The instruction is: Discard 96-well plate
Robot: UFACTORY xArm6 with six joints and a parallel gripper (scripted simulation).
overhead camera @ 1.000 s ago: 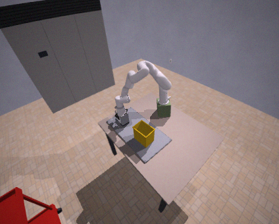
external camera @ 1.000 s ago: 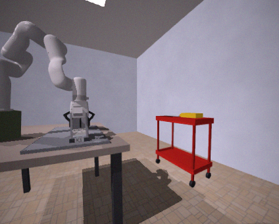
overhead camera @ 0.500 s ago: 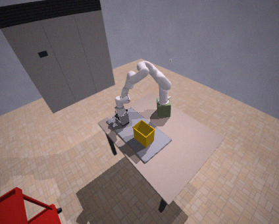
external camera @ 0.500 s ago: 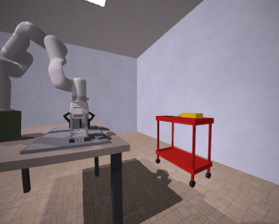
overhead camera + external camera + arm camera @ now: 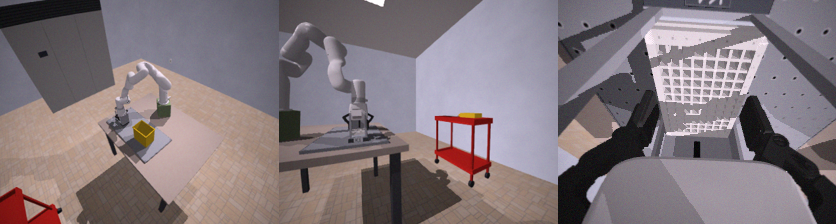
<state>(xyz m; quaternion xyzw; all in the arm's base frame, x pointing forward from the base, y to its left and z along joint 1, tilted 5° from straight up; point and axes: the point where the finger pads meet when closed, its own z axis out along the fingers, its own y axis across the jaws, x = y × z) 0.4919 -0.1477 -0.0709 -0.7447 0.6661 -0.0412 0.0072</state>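
The rack label is 1 cm ahead of my hand, 9 cm to the right of it and 5 cm below it. The rest, counted from my hand: yellow plastics bin W1: 7 cm behind, 35 cm to the left, 3 cm above.
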